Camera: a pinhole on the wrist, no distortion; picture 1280 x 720 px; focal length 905.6 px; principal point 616.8 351.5 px. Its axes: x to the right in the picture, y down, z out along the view. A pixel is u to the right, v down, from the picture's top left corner.
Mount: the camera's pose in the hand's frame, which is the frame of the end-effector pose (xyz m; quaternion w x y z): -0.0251 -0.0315 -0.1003 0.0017 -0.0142 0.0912 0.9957
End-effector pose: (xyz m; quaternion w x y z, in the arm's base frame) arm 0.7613 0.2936 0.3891 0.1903 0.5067 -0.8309 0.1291
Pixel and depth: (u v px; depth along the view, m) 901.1 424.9 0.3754
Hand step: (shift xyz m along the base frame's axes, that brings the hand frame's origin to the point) 0.0073 0.0145 -0.3110
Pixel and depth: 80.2 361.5 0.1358
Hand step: -0.0205 -0.0592 -0.0088
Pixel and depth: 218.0 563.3 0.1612
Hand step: 0.0056 -0.0777 -0.0407
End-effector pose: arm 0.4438 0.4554 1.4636 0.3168 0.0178 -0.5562 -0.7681
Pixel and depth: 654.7 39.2 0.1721
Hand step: 0.0345 0.0569 0.0604
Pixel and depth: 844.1 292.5 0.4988
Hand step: 0.0290 0.3874 0.1705
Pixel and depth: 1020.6 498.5 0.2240
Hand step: 0.0456 0.1756 -0.0186
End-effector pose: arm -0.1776 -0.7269 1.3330 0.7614 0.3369 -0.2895 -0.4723
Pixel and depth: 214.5 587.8 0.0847
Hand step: -0.0069 -0.0187 -0.0358
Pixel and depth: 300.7 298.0 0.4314
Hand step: -0.1640 -0.1578 0.2662
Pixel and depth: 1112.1 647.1 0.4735
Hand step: -0.4590 0.1483 0.1205
